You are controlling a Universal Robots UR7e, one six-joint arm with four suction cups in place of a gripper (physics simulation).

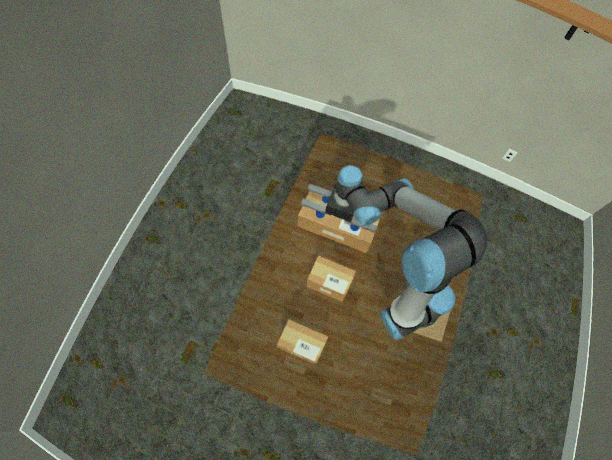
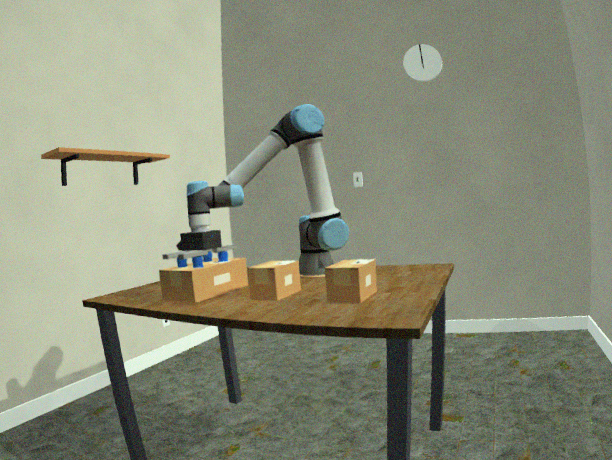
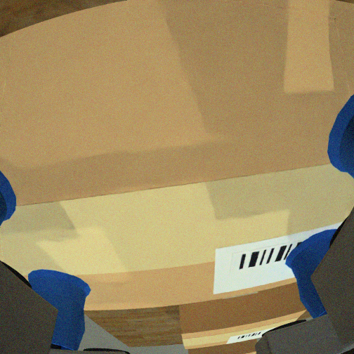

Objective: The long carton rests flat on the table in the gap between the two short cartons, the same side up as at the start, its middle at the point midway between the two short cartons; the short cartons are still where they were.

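Frame: origin at the arm's base, x left, y up, z ahead, level; millimetres.
Seen in the pictures: arm's base at its link origin: [image 2: 316, 272].
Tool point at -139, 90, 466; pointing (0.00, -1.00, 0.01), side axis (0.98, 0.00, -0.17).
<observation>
Offsets run from my tool point to a thing's top centre, as dx, dy, dz. Level surfaces: height alone.
The long carton @(+0, +14, -2) [image 1: 334, 235] [image 2: 220, 280] [image 3: 100, 85] lies flat, label side up, at the wall-side end of the table, outside the gap between the short cartons. My suction gripper [image 1: 339, 214] [image 2: 202, 259] is on top of it. The blue cups touch its upper face, and the gripper is shut on it. Its underside is at or very close to the table top; I cannot tell a small lift. One short carton @(+231, +4, -96) [image 1: 331, 278] [image 2: 274, 281] [image 3: 240, 307] stands beside it. The other short carton @(+489, +4, -132) [image 1: 302, 342] [image 2: 350, 282] stands farther along, with a gap between the two.
The wooden table @(dy -96) [image 1: 370, 395] [image 2: 400, 315] carries the arm base [image 2: 315, 264] at its back side, level with the short cartons. The arm arches above the table from there to the long carton. A wall shelf [image 2: 107, 155] hangs on the wall at the left.
</observation>
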